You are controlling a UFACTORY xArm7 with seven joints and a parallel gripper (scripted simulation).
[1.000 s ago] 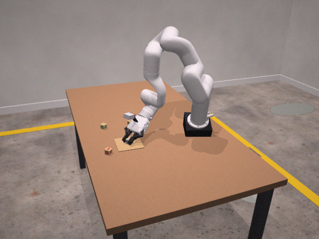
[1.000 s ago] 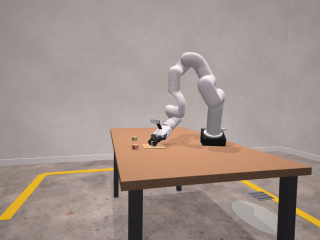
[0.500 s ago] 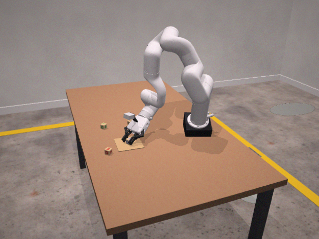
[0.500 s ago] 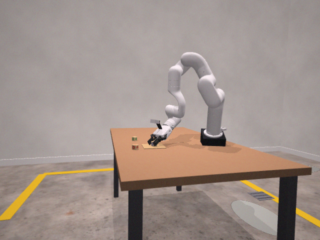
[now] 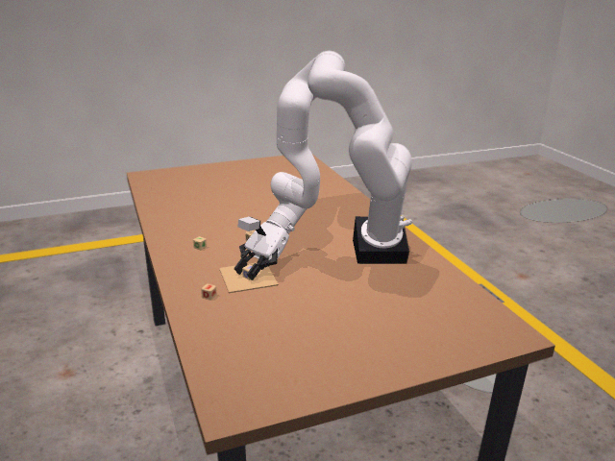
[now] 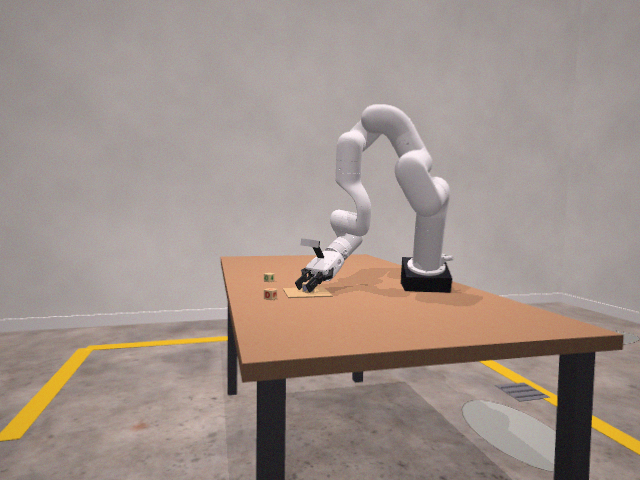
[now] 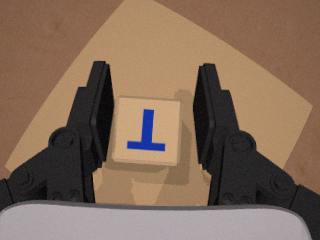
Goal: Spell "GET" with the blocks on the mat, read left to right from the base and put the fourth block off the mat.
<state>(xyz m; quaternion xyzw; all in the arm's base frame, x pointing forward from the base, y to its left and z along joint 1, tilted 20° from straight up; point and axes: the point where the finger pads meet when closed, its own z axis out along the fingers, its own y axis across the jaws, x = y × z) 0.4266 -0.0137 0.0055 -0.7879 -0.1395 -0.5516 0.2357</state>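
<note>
Now: hand 1 cm past the tan mat, 1 cm to the left of it and 3 cm above it. The rest, counted from my hand: green-lettered block 8 cm ahead, 24 cm to the right, 2 cm below; then black-lettered block 8 cm behind, 23 cm to the right, 2 cm below; then red-lettered block 12 cm ahead, 5 cm to the left, 2 cm below.
</note>
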